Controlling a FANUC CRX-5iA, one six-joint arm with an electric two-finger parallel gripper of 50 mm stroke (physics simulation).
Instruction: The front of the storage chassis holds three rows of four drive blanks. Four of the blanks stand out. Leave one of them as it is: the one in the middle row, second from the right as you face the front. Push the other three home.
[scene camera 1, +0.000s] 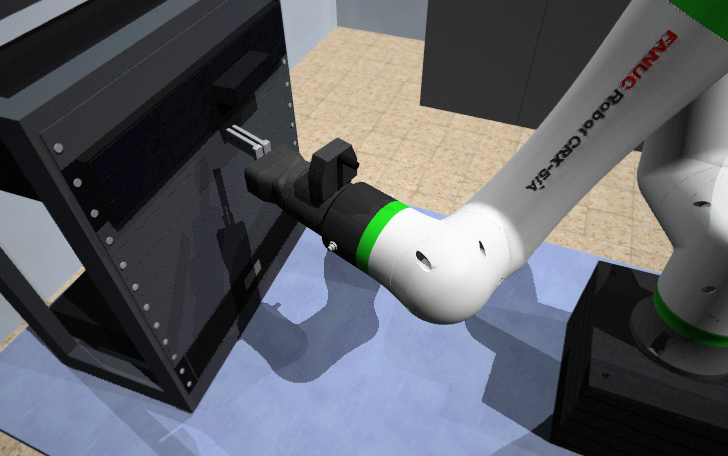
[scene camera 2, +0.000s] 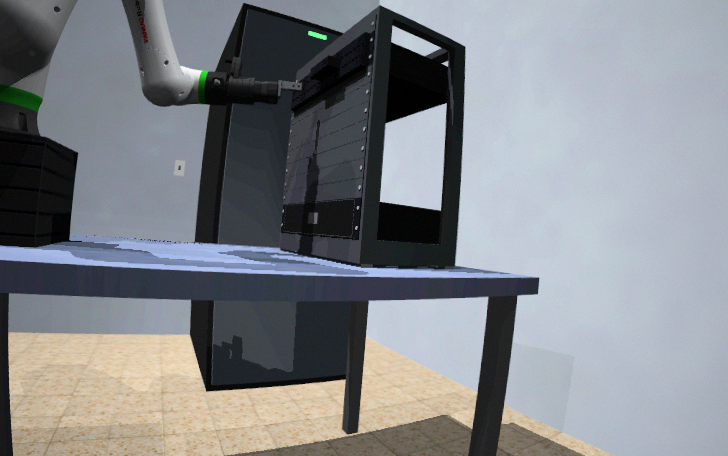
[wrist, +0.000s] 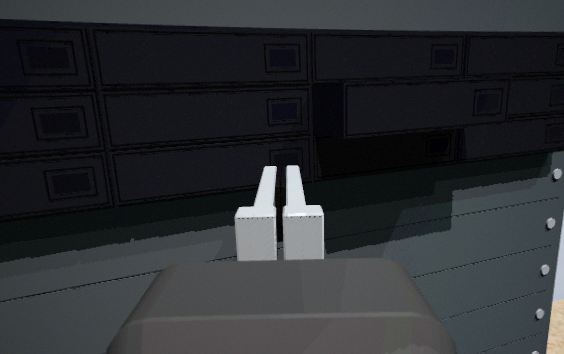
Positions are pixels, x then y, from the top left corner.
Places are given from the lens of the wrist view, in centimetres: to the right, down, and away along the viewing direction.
my gripper (wrist: 282, 188): 0, 0, 16
rack frame (wrist: 425, 138): 10, -3, 24
